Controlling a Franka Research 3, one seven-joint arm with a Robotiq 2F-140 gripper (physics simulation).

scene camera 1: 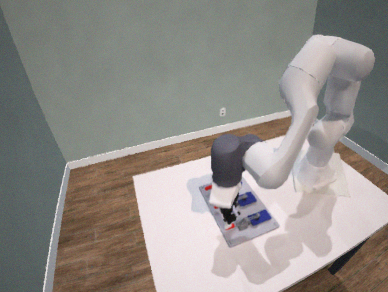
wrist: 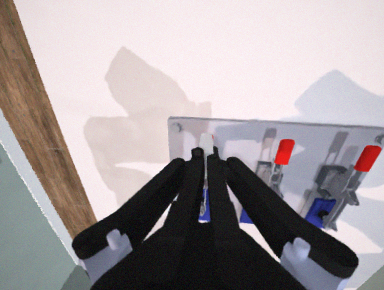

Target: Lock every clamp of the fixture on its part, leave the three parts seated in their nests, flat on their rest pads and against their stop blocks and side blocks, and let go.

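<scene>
The grey fixture plate (scene camera 1: 240, 238) (wrist: 177, 146) carries three red-handled toggle clamps and blue parts. My gripper (scene camera 1: 229, 223) (wrist: 206, 142) is shut and empty, its pale fingertips over the nearest clamp's red handle (scene camera 1: 231, 227) (wrist: 212, 136), mostly covering it in the wrist view; contact cannot be told. The middle red handle (scene camera 1: 215, 207) (wrist: 285, 152) and far red handle (scene camera 1: 208, 188) (wrist: 368, 158) point towards the plate's outer edge. The near blue part (scene camera 1: 260, 217) (wrist: 207, 212), middle blue part (scene camera 1: 247, 199) (wrist: 246, 216) and far blue part (wrist: 319, 213) are partly hidden. Their exact seating cannot be told.
The fixture stands on a white table (scene camera 1: 175, 240) (wrist: 240, 60). The arm reaches over the fixture from its base at the back right. Beyond the table are wooden floor (scene camera 1: 100, 215) (wrist: 40, 100) and green walls. The arm casts shadows over the table and plate.
</scene>
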